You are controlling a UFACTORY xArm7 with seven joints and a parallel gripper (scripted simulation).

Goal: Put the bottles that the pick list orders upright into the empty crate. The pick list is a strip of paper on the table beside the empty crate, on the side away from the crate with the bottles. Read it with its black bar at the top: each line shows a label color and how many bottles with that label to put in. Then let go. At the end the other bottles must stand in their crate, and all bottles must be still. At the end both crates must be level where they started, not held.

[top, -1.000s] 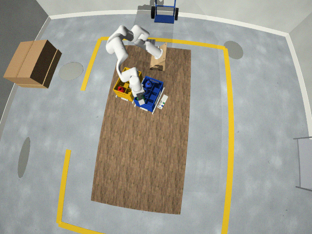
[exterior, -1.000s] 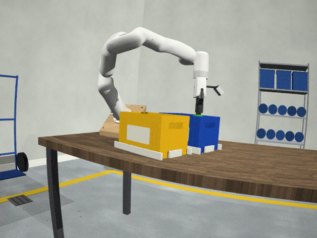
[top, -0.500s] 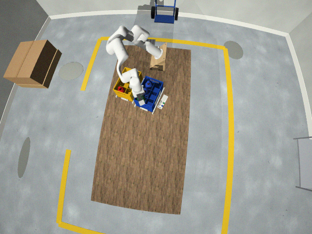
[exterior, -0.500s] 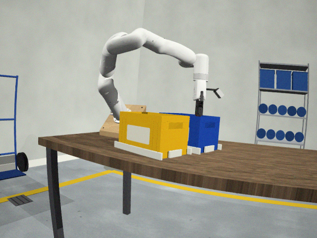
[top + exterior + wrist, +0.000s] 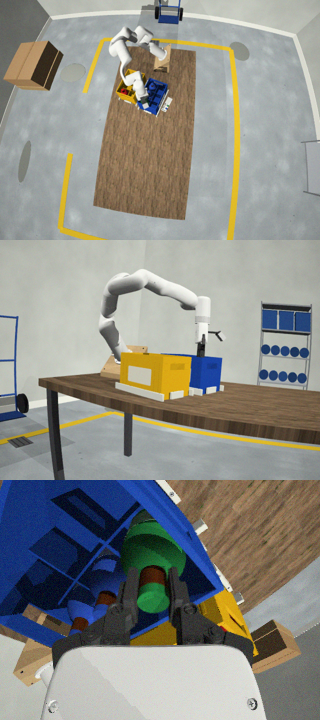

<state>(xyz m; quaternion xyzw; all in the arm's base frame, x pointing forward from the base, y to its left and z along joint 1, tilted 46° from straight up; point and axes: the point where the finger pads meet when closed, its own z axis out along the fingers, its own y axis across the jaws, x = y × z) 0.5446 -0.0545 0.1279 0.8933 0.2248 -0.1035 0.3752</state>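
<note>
Now: the green-label bottle 70 mm below my hand. Round my hand: white-label bottle 150 mm behind, 110 mm to the right, 100 mm below; blue crate 70 mm behind, 70 mm to the left, 100 mm below; blue-label bottle 90 mm behind, 30 mm to the left, 100 mm below.
</note>
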